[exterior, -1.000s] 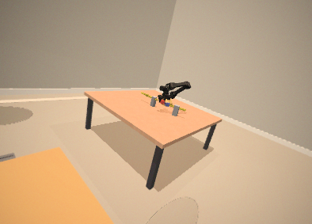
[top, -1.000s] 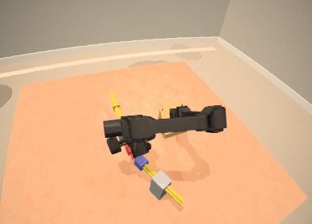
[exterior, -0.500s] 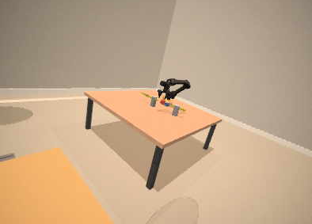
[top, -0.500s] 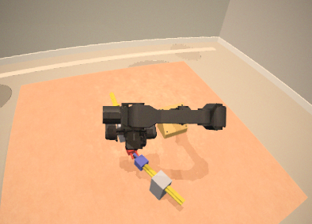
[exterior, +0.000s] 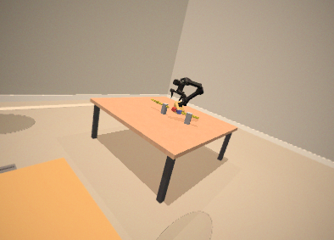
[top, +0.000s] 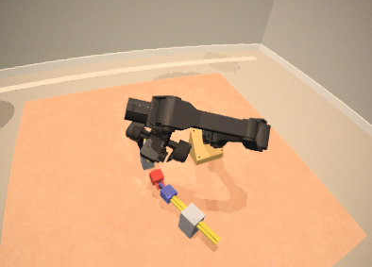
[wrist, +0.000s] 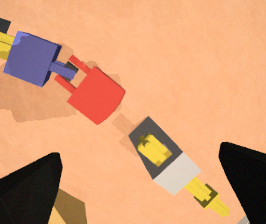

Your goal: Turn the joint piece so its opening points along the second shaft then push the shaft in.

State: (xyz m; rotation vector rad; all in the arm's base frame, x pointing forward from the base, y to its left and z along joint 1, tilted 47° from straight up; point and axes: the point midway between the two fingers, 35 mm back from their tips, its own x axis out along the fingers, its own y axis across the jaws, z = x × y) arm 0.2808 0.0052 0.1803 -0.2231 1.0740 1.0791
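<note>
The red joint piece lies 110 mm below my gripper tip, 20 mm to the left of it and 10 mm behind it.
</note>
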